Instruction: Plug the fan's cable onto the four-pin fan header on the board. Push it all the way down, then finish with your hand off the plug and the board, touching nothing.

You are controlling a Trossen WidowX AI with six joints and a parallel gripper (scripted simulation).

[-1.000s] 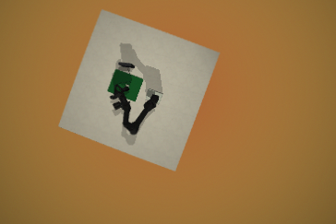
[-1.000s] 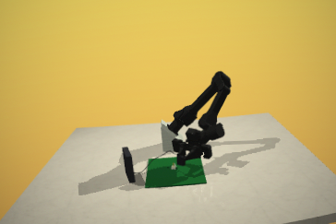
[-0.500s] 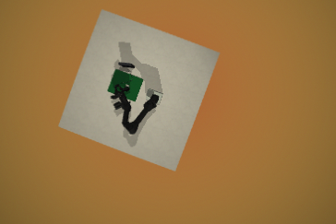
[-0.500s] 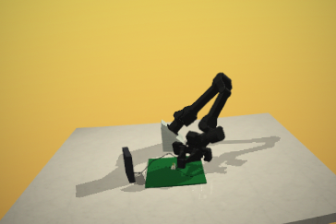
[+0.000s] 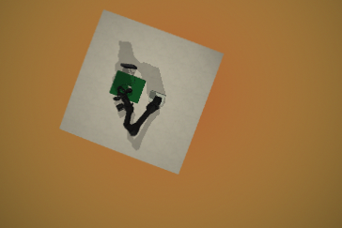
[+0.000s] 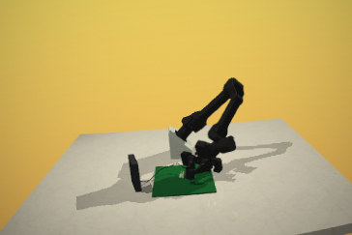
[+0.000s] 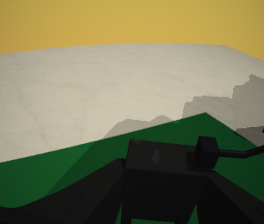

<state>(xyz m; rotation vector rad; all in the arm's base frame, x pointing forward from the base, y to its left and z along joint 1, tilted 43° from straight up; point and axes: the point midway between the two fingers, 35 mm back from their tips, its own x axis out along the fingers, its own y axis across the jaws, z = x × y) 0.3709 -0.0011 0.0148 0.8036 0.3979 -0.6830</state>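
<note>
Right now my gripper tip is 80 mm past the four-pin fan header, 20 mm to the left of it and 50 mm above it. From my gripper tip the other things lie so: fan plug: 10 mm below; green board: 60 mm behind, 20 mm to the right, 70 mm below; black fan: 50 mm behind, 200 mm to the right, 10 mm above.
</note>
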